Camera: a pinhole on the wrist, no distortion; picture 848 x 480 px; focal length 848.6 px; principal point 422.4 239.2 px. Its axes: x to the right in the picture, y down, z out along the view. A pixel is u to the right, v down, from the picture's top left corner.
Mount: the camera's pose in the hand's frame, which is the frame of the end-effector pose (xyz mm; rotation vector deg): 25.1 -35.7 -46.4 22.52 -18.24 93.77
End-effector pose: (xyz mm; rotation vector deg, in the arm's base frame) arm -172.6 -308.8 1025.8 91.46 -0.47 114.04
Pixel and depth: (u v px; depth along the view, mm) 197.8 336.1 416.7
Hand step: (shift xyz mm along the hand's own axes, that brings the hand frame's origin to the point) 14.4 -318.6 282.1
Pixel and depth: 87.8 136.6 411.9
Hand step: 115.2 -353.4 252.8
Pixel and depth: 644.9 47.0 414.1
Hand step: 137.0 -106.7 371.3
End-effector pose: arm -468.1 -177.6 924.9 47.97 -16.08 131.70
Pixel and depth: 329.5 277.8 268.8
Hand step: 33.2 -178.9 183.2
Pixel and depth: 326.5 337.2 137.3
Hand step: 19.7 -110.3 70.9
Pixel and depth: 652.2 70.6 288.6
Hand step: 94.9 -83.8 246.0
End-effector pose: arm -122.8 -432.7 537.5 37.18 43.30 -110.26
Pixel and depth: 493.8 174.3 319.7
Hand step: 68.4 -146.5 252.6
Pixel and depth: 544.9 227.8 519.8
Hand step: 60.4 -191.1 454.1
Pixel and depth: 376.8 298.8 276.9
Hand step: 25.3 -170.1 197.0
